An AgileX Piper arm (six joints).
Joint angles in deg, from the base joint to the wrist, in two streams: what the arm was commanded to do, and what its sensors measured. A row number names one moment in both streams.
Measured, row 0:
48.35 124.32 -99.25 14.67 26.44 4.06
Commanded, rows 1 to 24:
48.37 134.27 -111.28 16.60 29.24 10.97
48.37 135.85 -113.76 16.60 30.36 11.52
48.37 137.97 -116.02 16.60 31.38 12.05
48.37 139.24 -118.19 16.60 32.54 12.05
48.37 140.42 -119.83 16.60 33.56 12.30
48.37 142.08 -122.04 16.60 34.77 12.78
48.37 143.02 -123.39 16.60 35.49 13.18
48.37 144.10 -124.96 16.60 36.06 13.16
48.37 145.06 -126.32 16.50 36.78 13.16
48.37 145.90 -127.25 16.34 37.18 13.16
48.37 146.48 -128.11 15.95 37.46 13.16
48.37 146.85 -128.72 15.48 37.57 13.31
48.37 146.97 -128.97 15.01 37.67 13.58
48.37 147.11 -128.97 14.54 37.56 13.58
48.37 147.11 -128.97 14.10 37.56 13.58
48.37 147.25 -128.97 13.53 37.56 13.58
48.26 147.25 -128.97 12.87 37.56 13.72
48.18 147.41 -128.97 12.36 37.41 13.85
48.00 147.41 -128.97 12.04 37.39 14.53
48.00 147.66 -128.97 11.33 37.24 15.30
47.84 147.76 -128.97 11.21 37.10 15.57
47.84 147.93 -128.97 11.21 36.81 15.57
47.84 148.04 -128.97 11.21 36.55 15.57
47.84 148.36 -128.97 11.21 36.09 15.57
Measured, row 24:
48.26 147.41 -128.43 12.23 37.50 15.02
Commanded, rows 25 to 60:
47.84 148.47 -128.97 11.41 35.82 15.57
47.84 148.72 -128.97 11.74 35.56 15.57
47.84 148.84 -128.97 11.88 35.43 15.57
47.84 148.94 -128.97 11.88 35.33 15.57
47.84 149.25 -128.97 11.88 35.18 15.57
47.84 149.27 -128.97 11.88 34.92 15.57
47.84 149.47 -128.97 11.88 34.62 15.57
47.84 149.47 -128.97 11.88 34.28 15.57
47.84 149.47 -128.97 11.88 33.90 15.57
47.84 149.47 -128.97 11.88 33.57 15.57
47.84 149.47 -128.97 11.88 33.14 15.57
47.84 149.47 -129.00 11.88 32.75 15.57
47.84 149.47 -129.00 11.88 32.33 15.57
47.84 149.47 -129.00 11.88 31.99 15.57
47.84 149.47 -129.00 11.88 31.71 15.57
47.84 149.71 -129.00 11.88 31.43 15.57
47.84 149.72 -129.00 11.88 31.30 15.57
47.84 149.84 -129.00 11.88 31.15 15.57
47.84 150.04 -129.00 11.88 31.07 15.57
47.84 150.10 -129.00 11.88 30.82 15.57
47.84 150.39 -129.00 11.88 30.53 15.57
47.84 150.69 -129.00 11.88 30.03 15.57
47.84 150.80 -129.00 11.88 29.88 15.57
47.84 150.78 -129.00 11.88 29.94 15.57
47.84 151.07 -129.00 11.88 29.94 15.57
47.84 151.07 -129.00 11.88 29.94 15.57
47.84 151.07 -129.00 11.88 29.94 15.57
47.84 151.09 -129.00 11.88 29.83 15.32
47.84 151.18 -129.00 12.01 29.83 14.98
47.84 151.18 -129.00 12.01 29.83 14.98
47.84 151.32 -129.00 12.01 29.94 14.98
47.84 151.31 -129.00 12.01 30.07 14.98
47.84 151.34 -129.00 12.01 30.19 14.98
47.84 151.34 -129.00 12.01 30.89 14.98
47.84 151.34 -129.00 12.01 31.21 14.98
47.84 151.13 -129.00 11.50 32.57 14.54
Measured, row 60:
48.06 150.99 -128.63 12.24 30.55 15.65
